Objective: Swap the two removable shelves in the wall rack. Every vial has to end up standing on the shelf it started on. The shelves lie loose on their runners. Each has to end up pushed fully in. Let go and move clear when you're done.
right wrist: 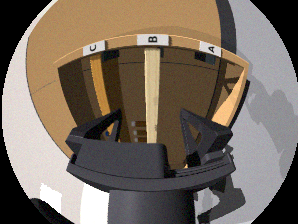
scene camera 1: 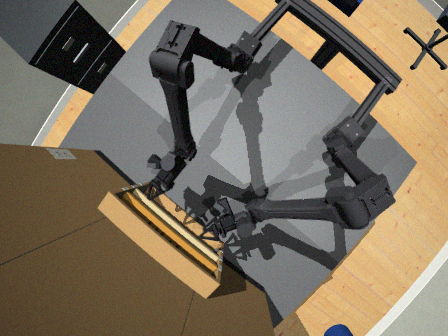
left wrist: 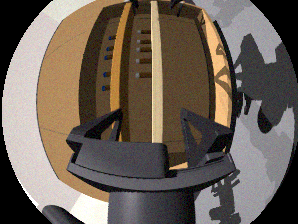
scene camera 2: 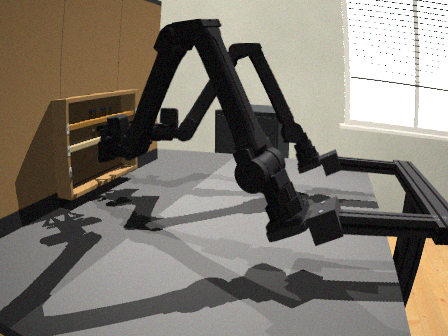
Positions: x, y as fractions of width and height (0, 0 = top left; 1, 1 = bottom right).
Scene:
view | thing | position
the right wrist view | right gripper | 0.51, 0.50
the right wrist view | pale shelf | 0.51, 0.25
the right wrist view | orange shelf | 0.36, 0.34
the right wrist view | wall rack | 0.24, 0.36
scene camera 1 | pale shelf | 0.31, 0.58
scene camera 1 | orange shelf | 0.32, 0.63
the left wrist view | left gripper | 0.51, 0.50
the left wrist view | orange shelf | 0.40, 0.36

